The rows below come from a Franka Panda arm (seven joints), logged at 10 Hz.
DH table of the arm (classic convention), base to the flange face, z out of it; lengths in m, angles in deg. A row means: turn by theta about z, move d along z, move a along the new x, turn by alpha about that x. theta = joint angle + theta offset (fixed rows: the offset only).
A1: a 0; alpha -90; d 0.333; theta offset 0
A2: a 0; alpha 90; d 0; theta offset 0
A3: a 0.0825; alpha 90; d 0.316; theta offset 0
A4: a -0.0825; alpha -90; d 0; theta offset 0
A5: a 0; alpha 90; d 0.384; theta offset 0
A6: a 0.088; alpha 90; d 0; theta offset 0
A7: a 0; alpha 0; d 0.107; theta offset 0
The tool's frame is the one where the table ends.
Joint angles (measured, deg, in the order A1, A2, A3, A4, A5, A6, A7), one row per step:
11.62 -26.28 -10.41 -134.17 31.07 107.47 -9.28
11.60 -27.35 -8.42 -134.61 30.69 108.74 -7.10
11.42 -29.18 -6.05 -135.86 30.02 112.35 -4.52
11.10 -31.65 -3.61 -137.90 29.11 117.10 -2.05
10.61 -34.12 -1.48 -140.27 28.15 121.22 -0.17
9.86 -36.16 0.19 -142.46 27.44 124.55 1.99
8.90 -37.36 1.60 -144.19 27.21 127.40 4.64
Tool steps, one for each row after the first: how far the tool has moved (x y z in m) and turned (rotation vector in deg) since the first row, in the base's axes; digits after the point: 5 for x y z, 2 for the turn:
-0.00423 0.01331 0.00585 -1.16 -0.67 -0.61
-0.00945 0.02553 0.01310 -2.78 -3.17 -2.56
-0.01720 0.03555 0.01971 -4.49 -6.75 -5.00
-0.02647 0.04226 0.02240 -6.07 -9.91 -7.01
-0.03419 0.04465 0.02233 -7.19 -11.98 -9.58
-0.03822 0.04487 0.01983 -7.76 -12.92 -12.89

